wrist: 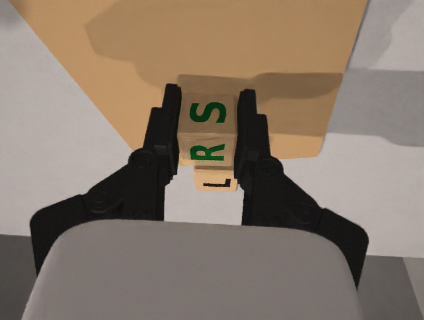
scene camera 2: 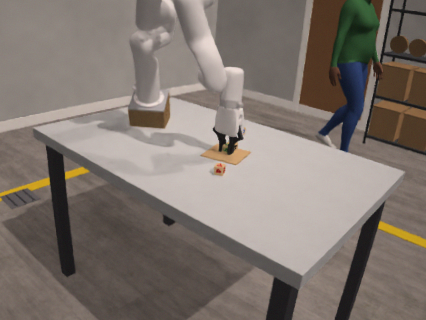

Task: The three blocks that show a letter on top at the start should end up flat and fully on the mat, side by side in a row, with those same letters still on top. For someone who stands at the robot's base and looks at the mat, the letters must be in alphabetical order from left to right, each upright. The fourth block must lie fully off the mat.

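Observation:
My gripper is shut on the R block, at or close above the wooden mat. Its green R faces up, turned sideways in the wrist view, and a green S shows on its side. The L block, with a black L on top, lies behind it, partly hidden; its base is hidden, so I cannot tell how fully it is on the mat. A block with red letters sits on the table off the mat, in front of its near edge. A block with blue marks shows partly behind the gripper.
The grey table carries the mat, and the arm's base block stands at its back left. A person in green stands beyond the table, near a shelf rack with cartons.

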